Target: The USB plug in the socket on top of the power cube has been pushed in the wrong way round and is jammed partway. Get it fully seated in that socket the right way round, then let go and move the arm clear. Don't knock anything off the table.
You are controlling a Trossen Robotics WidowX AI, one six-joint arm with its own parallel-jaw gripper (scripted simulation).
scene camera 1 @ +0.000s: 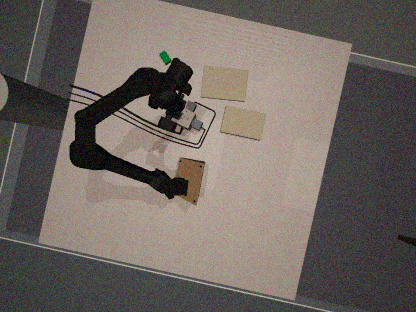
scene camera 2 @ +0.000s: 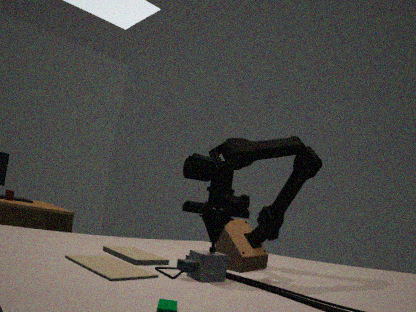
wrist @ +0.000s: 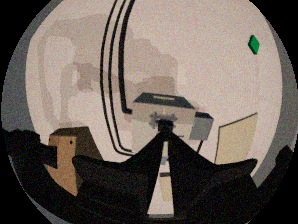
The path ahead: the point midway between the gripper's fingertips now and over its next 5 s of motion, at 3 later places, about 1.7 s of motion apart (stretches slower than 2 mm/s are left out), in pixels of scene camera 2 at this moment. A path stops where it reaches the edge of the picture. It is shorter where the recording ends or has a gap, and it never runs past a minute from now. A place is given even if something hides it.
The gripper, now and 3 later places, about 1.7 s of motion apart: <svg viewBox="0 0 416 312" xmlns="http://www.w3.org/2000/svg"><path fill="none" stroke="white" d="M213 242L214 231L215 234L215 236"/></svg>
